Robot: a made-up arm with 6 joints.
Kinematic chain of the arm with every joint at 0, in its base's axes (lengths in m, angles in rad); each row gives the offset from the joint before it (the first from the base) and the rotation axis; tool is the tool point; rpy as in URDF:
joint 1: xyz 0 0 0.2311 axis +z
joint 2: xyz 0 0 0 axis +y
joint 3: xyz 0.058 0 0.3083 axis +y
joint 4: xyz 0.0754 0 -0.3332 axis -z
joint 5: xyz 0 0 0 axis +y
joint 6: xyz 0.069 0 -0.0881 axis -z
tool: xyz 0 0 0 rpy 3.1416 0 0
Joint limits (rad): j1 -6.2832..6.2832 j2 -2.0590..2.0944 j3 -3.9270..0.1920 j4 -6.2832..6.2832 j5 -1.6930..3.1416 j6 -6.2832..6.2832
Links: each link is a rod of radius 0.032 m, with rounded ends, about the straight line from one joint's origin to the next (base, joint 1, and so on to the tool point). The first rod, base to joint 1, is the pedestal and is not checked.
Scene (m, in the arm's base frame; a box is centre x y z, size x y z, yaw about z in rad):
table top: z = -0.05
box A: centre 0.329 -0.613 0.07 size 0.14 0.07 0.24 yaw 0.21
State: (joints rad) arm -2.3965 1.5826 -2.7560 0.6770 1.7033 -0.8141
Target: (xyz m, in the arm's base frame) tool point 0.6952 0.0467 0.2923
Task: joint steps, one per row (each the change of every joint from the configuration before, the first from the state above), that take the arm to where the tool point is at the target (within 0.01 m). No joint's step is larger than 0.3 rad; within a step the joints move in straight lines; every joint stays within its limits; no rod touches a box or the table.
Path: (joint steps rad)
1: 0.2703 -0.0820 -0.1056 -0.0347 -0.0006 -0.0074
2: 0.2703 -0.0820 -0.1056 -0.0348 -0.0006 -0.0074
3: 0.2703 -0.0820 -0.1056 -0.0347 -0.0005 -0.0074
4: 0.2703 -0.0819 -0.1056 -0.0348 -0.0006 -0.0075
5: 0.2704 -0.0820 -0.1056 -0.0347 -0.0006 -0.0074
6: 0.2703 -0.0820 -0.1056 -0.0348 -0.0006 -0.0074
7: 0.2419 0.0679 0.1584 0.1508 0.0320 0.0148
8: 0.2419 0.0678 0.1584 0.1507 0.0319 0.0149
9: 0.2419 0.0679 0.1585 0.1508 0.0319 0.0148

